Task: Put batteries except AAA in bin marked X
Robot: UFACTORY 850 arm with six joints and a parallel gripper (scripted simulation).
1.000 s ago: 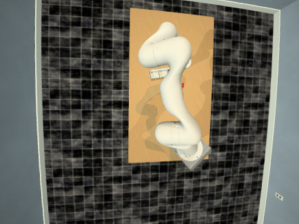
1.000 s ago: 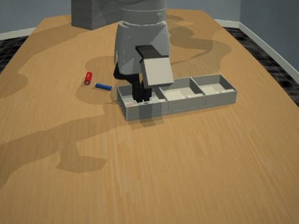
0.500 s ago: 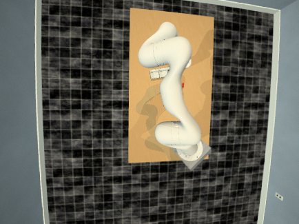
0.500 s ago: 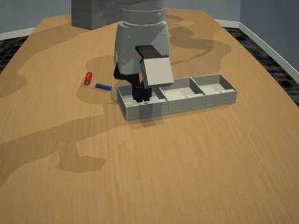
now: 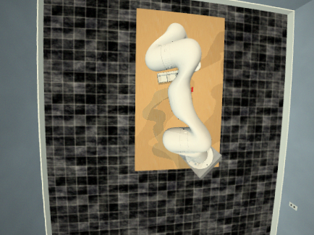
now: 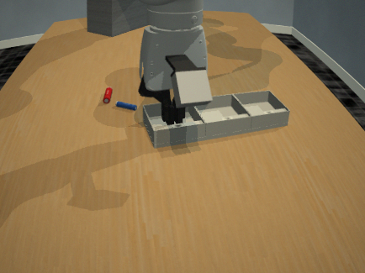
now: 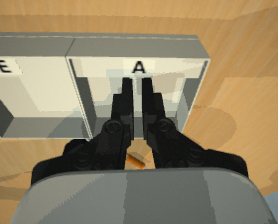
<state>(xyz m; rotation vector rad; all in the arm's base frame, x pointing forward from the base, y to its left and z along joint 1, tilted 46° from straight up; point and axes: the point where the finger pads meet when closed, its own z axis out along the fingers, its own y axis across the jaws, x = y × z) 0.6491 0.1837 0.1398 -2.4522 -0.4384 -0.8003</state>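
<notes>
Right now the grey bin row is 40 mm behind my hand, 70 mm to the left of it and 20 mm below it. From my hand the other things lie so: orange battery: 130 mm behind, 70 mm to the right, 30 mm below; then black 9 V battery: 110 mm behind, 10 mm to the left, 30 mm below; then blue battery: 60 mm behind, 100 mm to the right, 30 mm below.
</notes>
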